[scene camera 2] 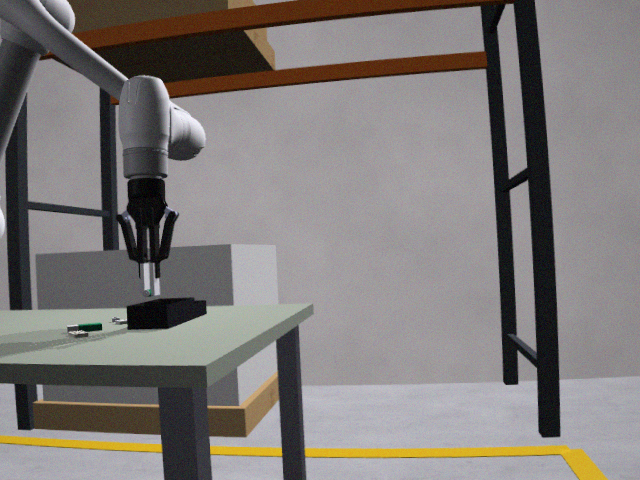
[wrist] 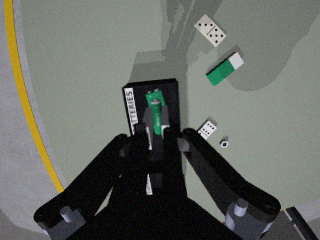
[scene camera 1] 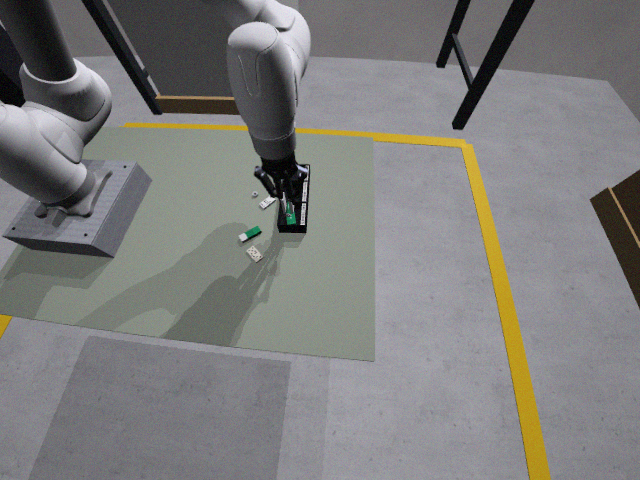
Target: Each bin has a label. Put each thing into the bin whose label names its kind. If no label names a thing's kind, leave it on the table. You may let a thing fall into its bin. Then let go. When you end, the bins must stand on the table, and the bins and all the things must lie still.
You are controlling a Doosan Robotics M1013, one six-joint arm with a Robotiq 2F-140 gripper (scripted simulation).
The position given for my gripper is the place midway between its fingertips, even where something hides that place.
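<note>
Black bin (scene camera 2: 155,314), (wrist: 134,94), (scene camera 1: 301,204). My gripper (scene camera 2: 150,295), (wrist: 157,115), (scene camera 1: 288,209).
</note>
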